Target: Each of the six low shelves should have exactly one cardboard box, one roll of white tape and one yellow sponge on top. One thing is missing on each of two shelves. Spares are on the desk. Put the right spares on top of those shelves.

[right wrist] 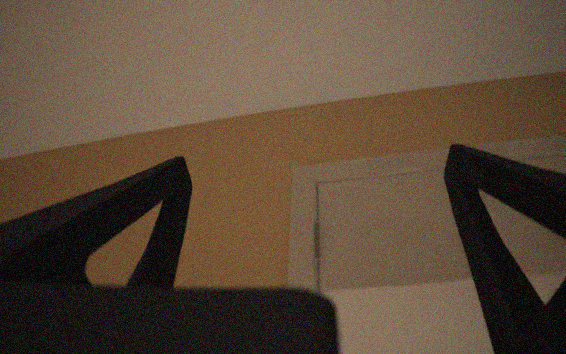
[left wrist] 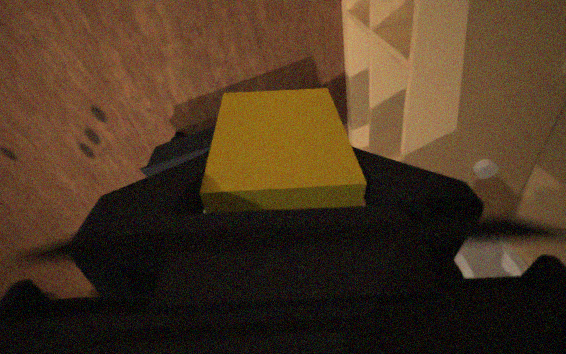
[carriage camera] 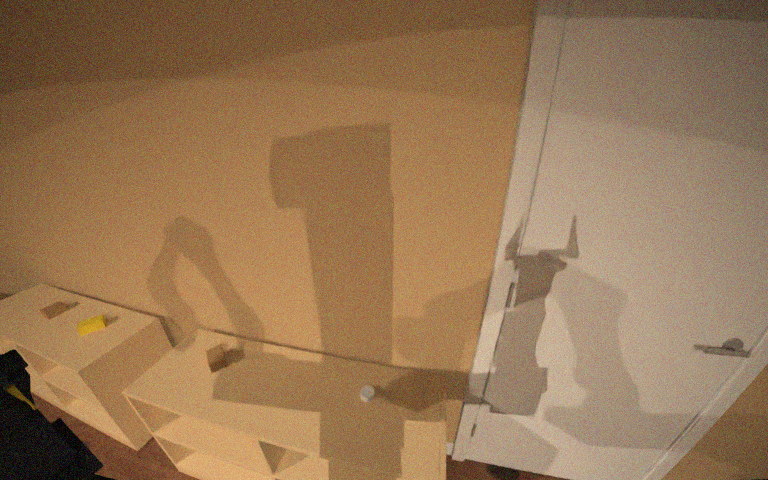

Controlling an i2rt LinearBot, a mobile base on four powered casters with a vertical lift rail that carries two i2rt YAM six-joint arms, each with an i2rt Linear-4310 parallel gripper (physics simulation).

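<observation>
My left gripper (left wrist: 278, 148) is shut on a yellow sponge (left wrist: 282, 140), held flat above the floor beside a low shelf. The fingertips are mostly hidden under the sponge. My right gripper (right wrist: 315, 165) is open and empty, facing the upper wall. The nearer low shelf (carriage camera: 164, 380) (left wrist: 437, 65) bears a cardboard box (carriage camera: 215, 358) near its left end and a roll of white tape (carriage camera: 367, 393) (left wrist: 486, 169) towards its right end. Another low shelf (carriage camera: 121, 322), at the far left, bears a cardboard box (carriage camera: 54, 309) and a yellow sponge (carriage camera: 91, 325).
The dark left arm (carriage camera: 33, 435) fills the lower left corner of the carriage camera view. An orange wall (carriage camera: 441, 186) rises behind the shelves. A white door (carriage camera: 634, 198) (right wrist: 390, 230) with a handle (carriage camera: 730, 346) stands right of the nearer shelf. Robot shadows fall across wall, door and shelf.
</observation>
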